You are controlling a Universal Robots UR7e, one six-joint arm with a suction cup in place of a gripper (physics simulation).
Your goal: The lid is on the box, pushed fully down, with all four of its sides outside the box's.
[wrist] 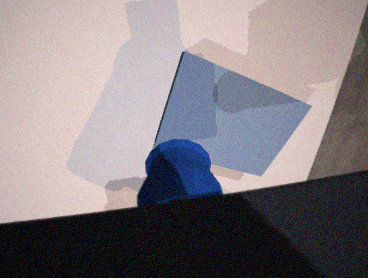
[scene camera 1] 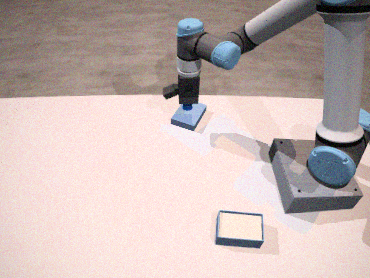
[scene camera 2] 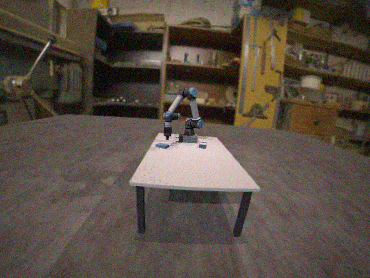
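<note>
The blue lid lies flat on the table near its far edge, closed face up, turned at an angle. My suction gripper points down with its blue cup over the lid. A gap shows between cup and lid in scene camera 2, and the suction is off, so I count it as open, holding nothing. In the wrist view the cup hides a corner of the lid. The box stands apart, upright and open, with dark blue walls and a cream inside.
The table bears the lid, the box and the arm's grey base. The base stands to the right of the lid and behind the box in scene camera 1. Arm shadows fall around the lid. The table's far edge runs just behind the lid.
</note>
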